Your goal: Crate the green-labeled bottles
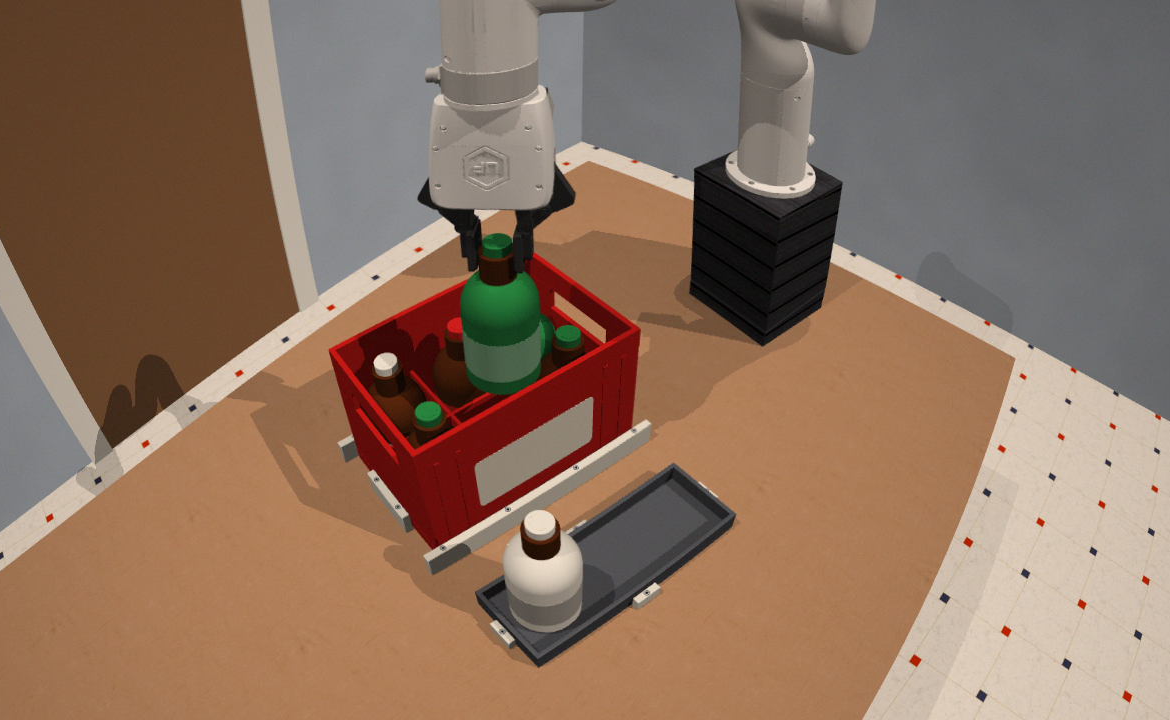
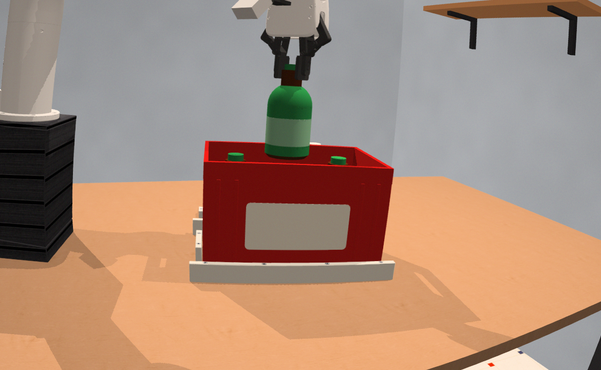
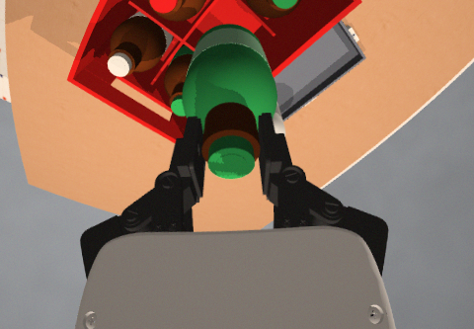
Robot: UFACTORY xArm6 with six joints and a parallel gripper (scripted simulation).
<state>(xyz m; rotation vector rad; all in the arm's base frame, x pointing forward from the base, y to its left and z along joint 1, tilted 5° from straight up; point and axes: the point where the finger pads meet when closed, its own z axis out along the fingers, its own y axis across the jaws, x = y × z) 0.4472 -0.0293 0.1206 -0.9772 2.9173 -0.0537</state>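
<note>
Right now the green bottle is 7 cm below my hand. From my hand the other things lie so: dark tray (2 cm ahead, 17 cm to the left, 30 cm below); then crate (4 cm to the right, 23 cm below); then white-labeled bottle (11 cm ahead, 15 cm to the left, 23 cm below).
</note>
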